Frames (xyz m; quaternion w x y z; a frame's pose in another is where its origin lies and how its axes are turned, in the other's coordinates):
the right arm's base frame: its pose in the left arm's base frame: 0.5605 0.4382 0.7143 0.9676 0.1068 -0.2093 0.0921
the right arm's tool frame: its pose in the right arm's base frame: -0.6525 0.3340 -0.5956 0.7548 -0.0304 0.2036 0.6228
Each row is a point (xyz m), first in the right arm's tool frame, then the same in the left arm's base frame.
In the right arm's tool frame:
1: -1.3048 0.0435 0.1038
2: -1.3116 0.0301 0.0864
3: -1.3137 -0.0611 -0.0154
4: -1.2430 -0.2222 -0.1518
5: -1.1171 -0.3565 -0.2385
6: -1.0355 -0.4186 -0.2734
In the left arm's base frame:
1: 0.0013 -0.4679 0.1760
2: 0.0172 -0.4768 0.1620
3: 0.1248 -0.4922 0.0792
4: 0.3112 -0.4412 -0.0314
5: 0.4652 -0.3293 -0.1032
6: 0.5367 -0.2538 -0.1335

